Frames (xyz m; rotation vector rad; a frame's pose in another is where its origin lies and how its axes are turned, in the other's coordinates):
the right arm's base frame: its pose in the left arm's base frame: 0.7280 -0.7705 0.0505 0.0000 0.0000 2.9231
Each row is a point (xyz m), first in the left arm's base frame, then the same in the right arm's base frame.
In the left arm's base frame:
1: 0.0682 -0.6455 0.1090
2: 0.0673 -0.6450 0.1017
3: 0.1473 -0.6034 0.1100
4: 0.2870 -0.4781 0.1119
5: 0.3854 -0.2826 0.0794
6: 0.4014 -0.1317 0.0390
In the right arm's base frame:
1: 0.6712 0.0210 0.0585
2: 0.6722 0.0207 0.0512
3: 0.6031 -0.0373 0.0595
4: 0.4939 -0.1899 0.0614
5: 0.4402 -0.4020 0.0289
6: 0.4573 -0.5528 -0.0115

